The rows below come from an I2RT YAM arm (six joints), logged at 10 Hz.
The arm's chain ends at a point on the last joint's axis. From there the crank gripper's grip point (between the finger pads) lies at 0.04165 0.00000 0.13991 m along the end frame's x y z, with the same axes.
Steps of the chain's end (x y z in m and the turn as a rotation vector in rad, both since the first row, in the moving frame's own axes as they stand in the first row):
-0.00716 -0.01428 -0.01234 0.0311 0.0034 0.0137
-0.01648 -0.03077 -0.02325 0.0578 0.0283 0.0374
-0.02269 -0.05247 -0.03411 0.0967 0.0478 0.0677
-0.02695 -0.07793 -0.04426 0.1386 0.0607 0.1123
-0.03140 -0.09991 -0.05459 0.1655 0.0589 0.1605
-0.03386 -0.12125 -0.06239 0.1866 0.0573 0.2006
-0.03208 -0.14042 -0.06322 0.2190 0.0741 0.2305
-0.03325 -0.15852 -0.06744 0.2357 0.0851 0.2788
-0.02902 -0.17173 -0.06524 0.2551 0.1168 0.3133
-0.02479 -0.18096 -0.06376 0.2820 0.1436 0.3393
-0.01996 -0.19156 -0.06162 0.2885 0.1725 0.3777
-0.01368 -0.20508 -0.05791 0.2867 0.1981 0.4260
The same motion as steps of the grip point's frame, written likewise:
-0.00666 -0.01805 -0.01254 0.0311 0.0034 0.0137
-0.01242 -0.03719 -0.02467 0.0578 0.0283 0.0374
-0.01571 -0.06283 -0.03677 0.0967 0.0478 0.0677
-0.01776 -0.09191 -0.04805 0.1386 0.0607 0.1123
-0.02199 -0.11537 -0.05862 0.1655 0.0589 0.1605
-0.02425 -0.13775 -0.06662 0.1866 0.0573 0.2006
-0.01961 -0.15957 -0.06892 0.2190 0.0741 0.2305
-0.01883 -0.17733 -0.07389 0.2357 0.0851 0.2788
-0.00994 -0.19058 -0.07375 0.2551 0.1168 0.3133
-0.00161 -0.20121 -0.07445 0.2820 0.1436 0.3393
0.00711 -0.20968 -0.07402 0.2885 0.1725 0.3777
0.01651 -0.21943 -0.07155 0.2867 0.1981 0.4260

